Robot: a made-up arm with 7 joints. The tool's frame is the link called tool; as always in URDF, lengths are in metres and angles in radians.
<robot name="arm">
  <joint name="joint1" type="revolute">
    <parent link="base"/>
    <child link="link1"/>
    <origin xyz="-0.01 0.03 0.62" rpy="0 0 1.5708"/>
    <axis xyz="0 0 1"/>
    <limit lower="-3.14" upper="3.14"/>
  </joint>
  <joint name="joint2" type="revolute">
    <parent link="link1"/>
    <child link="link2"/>
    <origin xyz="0 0 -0.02" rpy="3.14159 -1.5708 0"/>
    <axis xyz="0 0 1"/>
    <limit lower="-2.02" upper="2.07"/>
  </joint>
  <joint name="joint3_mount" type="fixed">
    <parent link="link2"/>
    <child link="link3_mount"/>
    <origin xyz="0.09 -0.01 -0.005"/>
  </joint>
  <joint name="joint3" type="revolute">
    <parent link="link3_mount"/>
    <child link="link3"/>
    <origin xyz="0.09 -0.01 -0.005" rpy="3.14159 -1.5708 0"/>
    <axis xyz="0 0 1"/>
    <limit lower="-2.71" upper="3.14"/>
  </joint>
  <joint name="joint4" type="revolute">
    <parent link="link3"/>
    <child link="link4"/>
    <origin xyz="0.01 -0.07 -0.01" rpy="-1.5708 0 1.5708"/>
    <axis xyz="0 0 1"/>
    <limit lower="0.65" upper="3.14"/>
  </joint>
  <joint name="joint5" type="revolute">
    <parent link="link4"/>
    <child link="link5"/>
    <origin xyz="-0.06 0.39 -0.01" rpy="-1.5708 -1.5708 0"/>
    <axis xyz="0 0 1"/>
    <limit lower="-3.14" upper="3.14"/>
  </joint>
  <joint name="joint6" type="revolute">
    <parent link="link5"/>
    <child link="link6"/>
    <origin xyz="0.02 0.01 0.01" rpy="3.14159 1.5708 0"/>
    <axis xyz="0 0 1"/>
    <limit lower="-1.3" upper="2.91"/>
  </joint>
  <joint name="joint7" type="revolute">
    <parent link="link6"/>
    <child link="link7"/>
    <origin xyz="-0.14 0.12 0" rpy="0 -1.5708 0"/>
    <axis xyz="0 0 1"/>
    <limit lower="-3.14" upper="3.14"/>
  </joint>
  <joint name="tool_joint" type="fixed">
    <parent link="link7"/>
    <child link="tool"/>
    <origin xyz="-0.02 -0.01 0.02" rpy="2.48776 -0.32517 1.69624"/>
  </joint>
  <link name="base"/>
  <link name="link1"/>
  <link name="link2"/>
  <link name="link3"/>
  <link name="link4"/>
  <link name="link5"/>
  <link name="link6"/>
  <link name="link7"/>
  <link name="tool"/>
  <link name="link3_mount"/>
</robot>
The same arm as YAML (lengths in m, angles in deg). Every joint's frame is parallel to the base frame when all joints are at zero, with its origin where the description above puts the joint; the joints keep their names.
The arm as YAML. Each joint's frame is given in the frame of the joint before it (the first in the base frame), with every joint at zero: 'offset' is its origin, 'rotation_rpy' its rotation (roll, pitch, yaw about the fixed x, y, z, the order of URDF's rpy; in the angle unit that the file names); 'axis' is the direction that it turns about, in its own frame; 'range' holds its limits. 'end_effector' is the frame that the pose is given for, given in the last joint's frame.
length_unit: m
angle_unit: deg
chain:
  - id: joint1
    offset: [-0.01, 0.03, 0.62]
    rotation_rpy: [0.0, 0.0, 0.0]
    axis: [0.0, 0.0, 1.0]
    range: [-179.91, 179.91]
  - id: joint2
    offset: [0.0, 0.0, -0.02]
    rotation_rpy: [0.0, 0.0, 0.0]
    axis: [0.0, 1.0, 0.0]
    range: [-115.74, 118.6]
  - id: joint3
    offset: [-0.02, -0.01, 0.18]
    rotation_rpy: [0.0, 0.0, 0.0]
    axis: [0.0, 0.0, 1.0]
    range: [-155.27, 179.91]
  - id: joint4
    offset: [0.07, 0.01, -0.01]
    rotation_rpy: [0.0, 0.0, 0.0]
    axis: [0.0, -1.0, 0.0]
    range: [37.24, 179.91]
  - id: joint5
    offset: [0.06, 0.01, -0.39]
    rotation_rpy: [0.0, 0.0, 0.0]
    axis: [0.0, 0.0, -1.0]
    range: [-179.91, 179.91]
  - id: joint6
    offset: [-0.01, -0.02, -0.01]
    rotation_rpy: [0.0, 0.0, 0.0]
    axis: [0.0, 1.0, 0.0]
    range: [-74.48, 166.73]
  - id: joint7
    offset: [0.12, 0.0, -0.14]
    rotation_rpy: [0.0, 0.0, 0.0]
    axis: [0.0, 0.0, -1.0]
    range: [-179.91, 179.91]
end_effector:
  offset: [-0.01, -0.02, -0.02]
  rotation_rpy: [-37.46, 18.63, -7.19]

